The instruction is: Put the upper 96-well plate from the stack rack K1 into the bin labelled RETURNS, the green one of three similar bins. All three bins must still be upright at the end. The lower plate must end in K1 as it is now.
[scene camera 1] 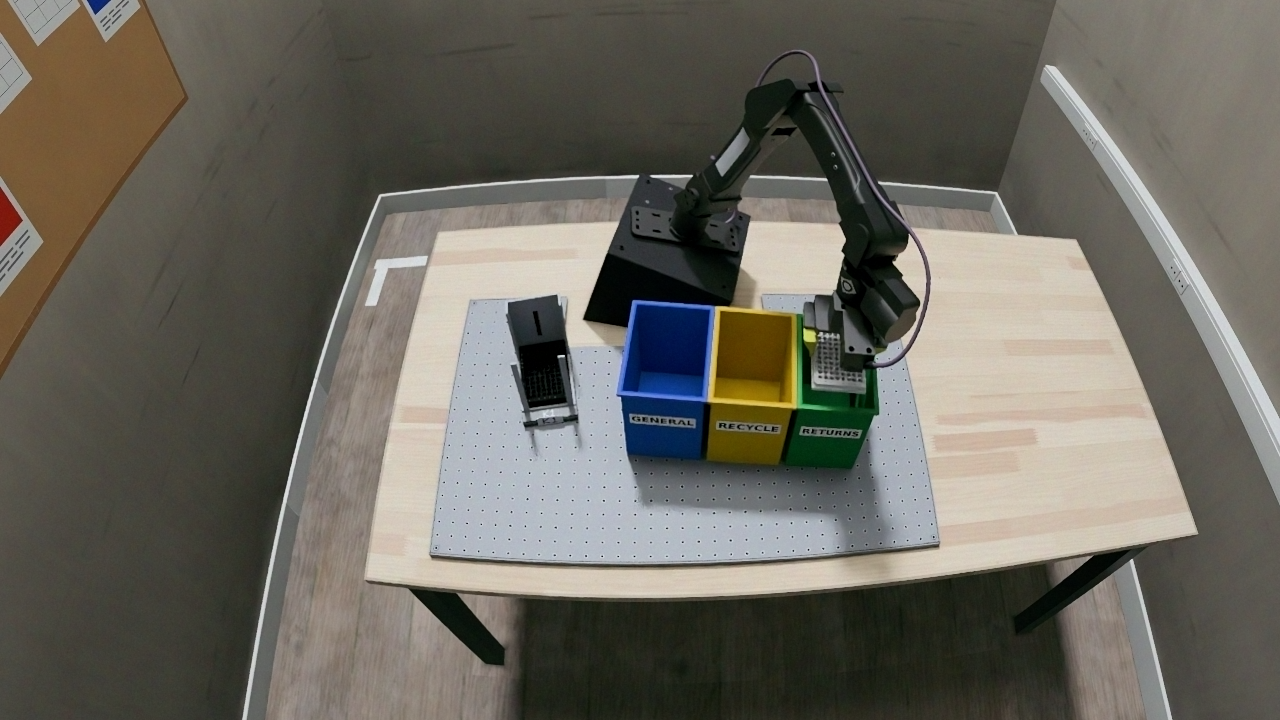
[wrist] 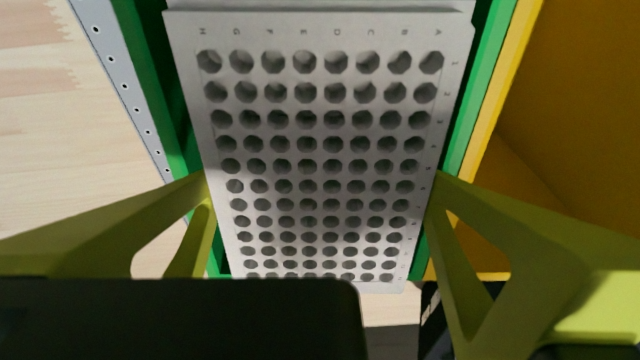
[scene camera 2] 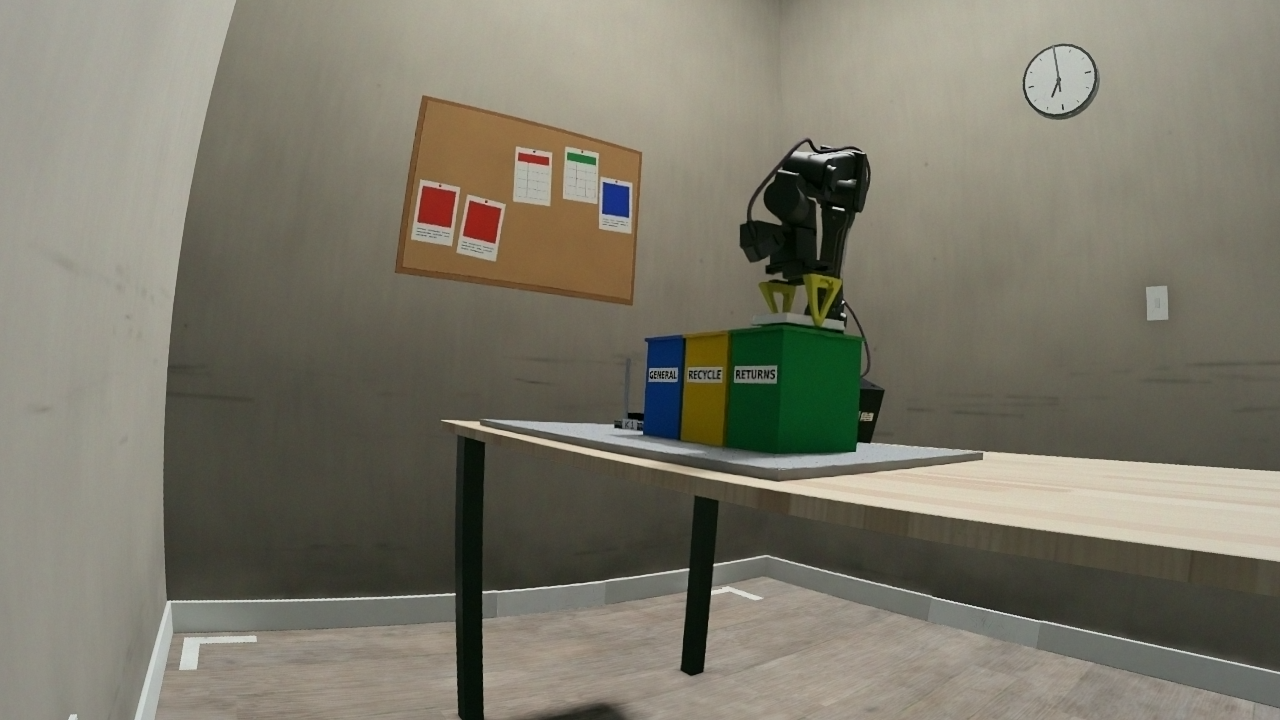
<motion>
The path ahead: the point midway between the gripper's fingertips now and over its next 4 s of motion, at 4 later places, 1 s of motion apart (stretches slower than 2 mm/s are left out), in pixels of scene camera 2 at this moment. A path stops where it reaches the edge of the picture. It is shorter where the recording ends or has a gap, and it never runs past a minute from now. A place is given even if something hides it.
The gripper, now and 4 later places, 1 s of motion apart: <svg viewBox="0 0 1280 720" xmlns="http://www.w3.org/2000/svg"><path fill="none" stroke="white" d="M799 327L799 331L799 342L800 344L799 315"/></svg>
</motion>
